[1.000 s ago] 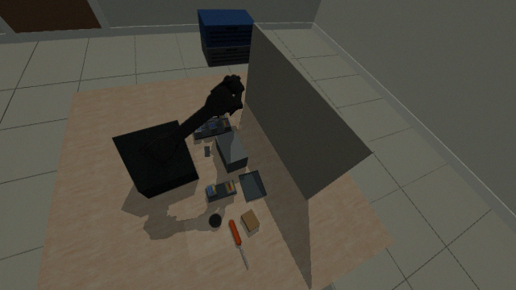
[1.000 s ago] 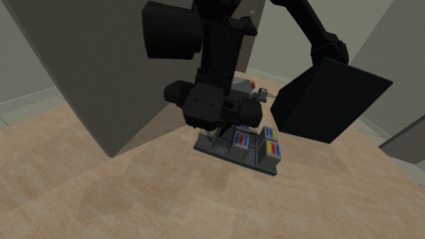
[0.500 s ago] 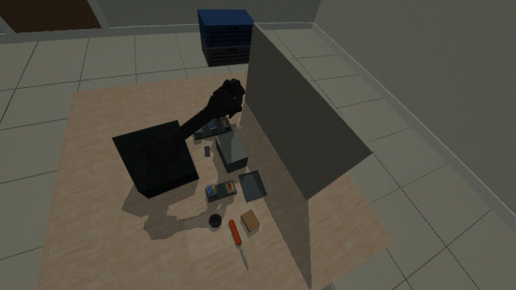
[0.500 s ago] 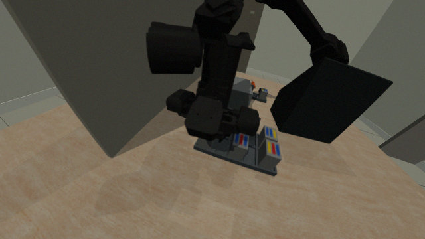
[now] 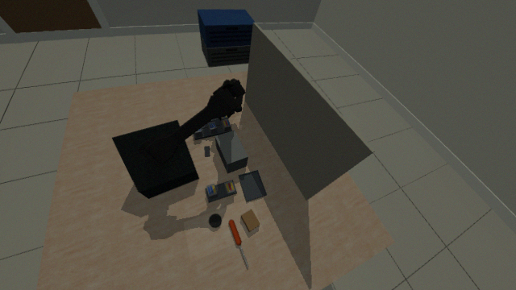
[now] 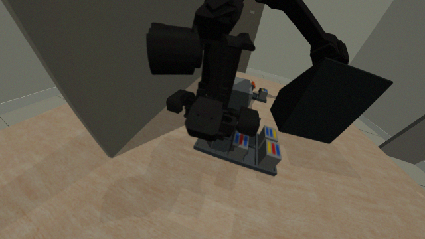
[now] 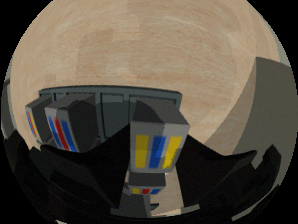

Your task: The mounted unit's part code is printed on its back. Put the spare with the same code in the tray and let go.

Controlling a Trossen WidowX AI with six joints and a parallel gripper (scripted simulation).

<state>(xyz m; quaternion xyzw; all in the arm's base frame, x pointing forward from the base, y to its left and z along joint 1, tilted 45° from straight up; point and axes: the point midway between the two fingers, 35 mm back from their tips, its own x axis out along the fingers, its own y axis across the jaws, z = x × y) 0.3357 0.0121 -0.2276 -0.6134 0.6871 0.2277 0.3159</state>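
My gripper tip is 41 cm to the left of the flat dark tray, 4 cm past it and 1 cm above it. From my gripper tip the other things lie so: tall grey panel 24 cm to the right, 21 cm above, 17 cm ahead; mounted unit 22 cm to the right, 6 cm behind, 3 cm above; black puck 47 cm to the right, 25 cm behind, 1 cm below.
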